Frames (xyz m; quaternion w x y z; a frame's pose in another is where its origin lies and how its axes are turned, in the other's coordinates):
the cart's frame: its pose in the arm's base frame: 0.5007 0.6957 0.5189 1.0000 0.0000 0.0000 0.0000
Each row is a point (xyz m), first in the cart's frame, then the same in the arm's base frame.
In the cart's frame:
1: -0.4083 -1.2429 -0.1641
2: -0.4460 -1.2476 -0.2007
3: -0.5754 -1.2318 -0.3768
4: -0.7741 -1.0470 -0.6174
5: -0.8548 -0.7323 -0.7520
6: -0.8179 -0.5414 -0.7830
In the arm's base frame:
1: 0.0924 -0.5472 0.3548
2: 0.0547 -0.5519 0.3182
3: -0.0747 -0.5361 0.1421
4: -0.2734 -0.3513 -0.0985
5: -0.3541 -0.0366 -0.2331
6: -0.3172 0.1543 -0.2641

